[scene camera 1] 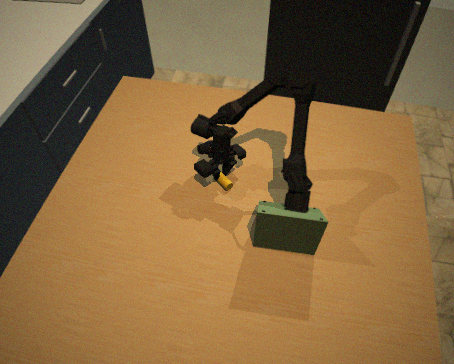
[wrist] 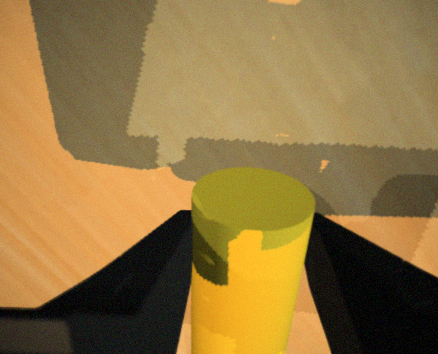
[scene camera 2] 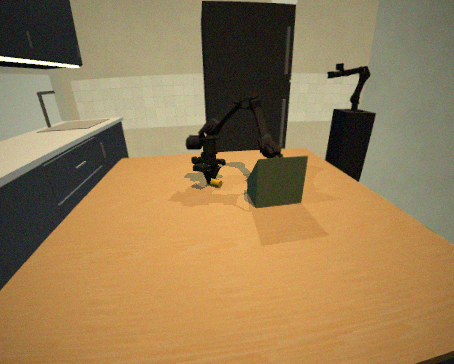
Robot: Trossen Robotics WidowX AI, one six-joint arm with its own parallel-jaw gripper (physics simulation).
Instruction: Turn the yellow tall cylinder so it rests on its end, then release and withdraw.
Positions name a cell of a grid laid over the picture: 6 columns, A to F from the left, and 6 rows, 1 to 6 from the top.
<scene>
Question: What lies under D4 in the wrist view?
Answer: A yellow cylinder.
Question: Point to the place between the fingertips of my gripper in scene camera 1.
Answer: C3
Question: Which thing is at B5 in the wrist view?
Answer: My gripper.
</scene>
